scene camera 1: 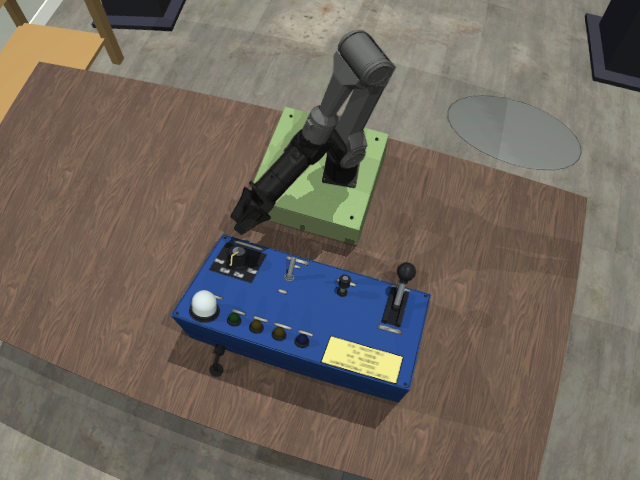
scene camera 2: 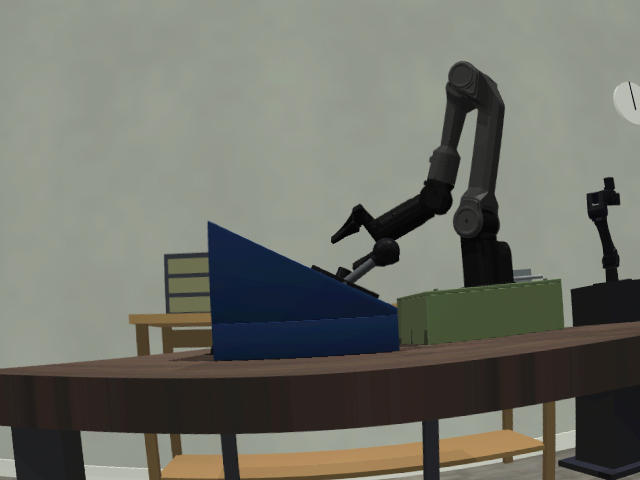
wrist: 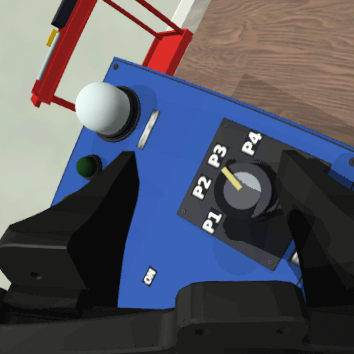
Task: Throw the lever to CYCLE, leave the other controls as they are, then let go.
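Note:
The lever [scene camera 1: 399,293] [scene camera 2: 360,269] with its black ball knob stands in a black slot at the right end of the blue console [scene camera 1: 310,304] [scene camera 2: 294,299]. It leans toward the arm's side, away from the small label plate at the slot's other end; the label is unreadable. The lever does not show in the wrist view. My gripper [scene camera 1: 251,223] [scene camera 2: 334,240] [wrist: 207,166] is open and empty, above the console's left end near the rotary knob [scene camera 1: 237,256] [wrist: 245,190], well away from the lever. The knob's yellow pointer points near P3.
The console also bears a toggle switch [scene camera 1: 291,268], a small black knob [scene camera 1: 343,283], a white dome [scene camera 1: 204,303] [wrist: 103,108], several small lamps and a yellow note [scene camera 1: 362,359]. A black crank-like part [scene camera 1: 217,361] sticks out of its side. The arm's green base [scene camera 1: 305,206] [scene camera 2: 491,312] stands behind.

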